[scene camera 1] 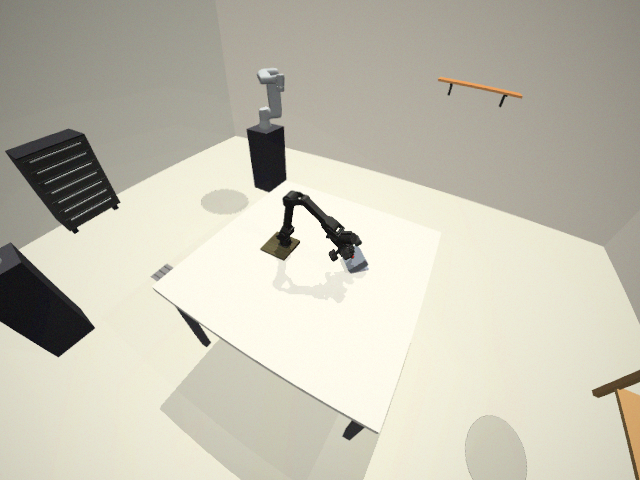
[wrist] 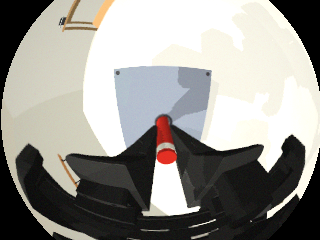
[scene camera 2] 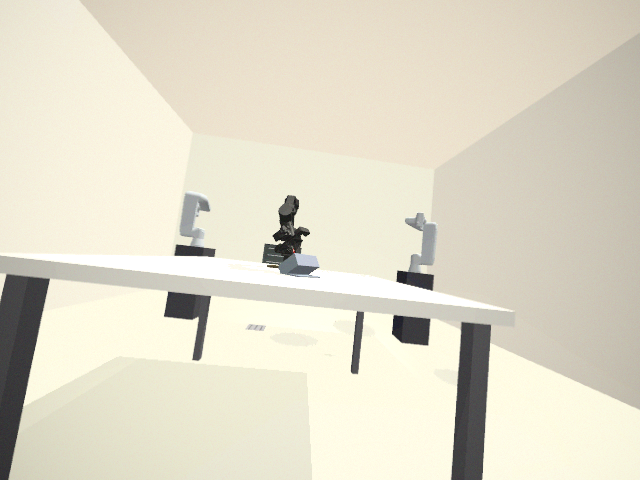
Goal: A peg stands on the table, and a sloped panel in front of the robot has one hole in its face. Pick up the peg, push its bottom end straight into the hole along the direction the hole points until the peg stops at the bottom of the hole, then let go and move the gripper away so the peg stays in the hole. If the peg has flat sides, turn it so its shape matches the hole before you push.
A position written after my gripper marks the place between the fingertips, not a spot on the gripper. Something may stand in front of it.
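There is my gripper [scene camera 2: 296, 257], and the wrist view gives me the same gripper [wrist: 163, 128]. I see a red peg [wrist: 166, 153]. A sloped panel [wrist: 142, 93] is visible to me too.
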